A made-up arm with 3 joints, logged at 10 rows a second.
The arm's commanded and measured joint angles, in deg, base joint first. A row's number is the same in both.
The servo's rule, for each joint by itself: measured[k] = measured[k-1] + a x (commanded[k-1-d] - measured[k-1]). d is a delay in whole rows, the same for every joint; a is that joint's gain. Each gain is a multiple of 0.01, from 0.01 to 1. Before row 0 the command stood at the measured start. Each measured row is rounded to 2 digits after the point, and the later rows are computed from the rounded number. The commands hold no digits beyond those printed.
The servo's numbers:
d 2
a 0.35 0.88 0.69
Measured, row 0:
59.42 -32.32 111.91
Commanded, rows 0 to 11:
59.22 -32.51 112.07
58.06 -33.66 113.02
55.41 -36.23 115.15
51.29 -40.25 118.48
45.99 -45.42 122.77
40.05 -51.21 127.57
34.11 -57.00 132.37
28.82 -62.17 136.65
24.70 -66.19 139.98
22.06 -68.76 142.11
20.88 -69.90 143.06
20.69 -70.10 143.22
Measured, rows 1 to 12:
59.42 -32.32 111.91
59.42 -32.32 111.91
59.35 -32.49 112.02
58.90 -33.52 112.71
57.68 -35.90 114.39
55.44 -39.73 117.21
52.13 -44.74 121.05
47.90 -50.43 125.55
43.07 -56.21 130.26
38.08 -61.45 134.67
33.40 -65.62 138.33
29.43 -68.38 140.94

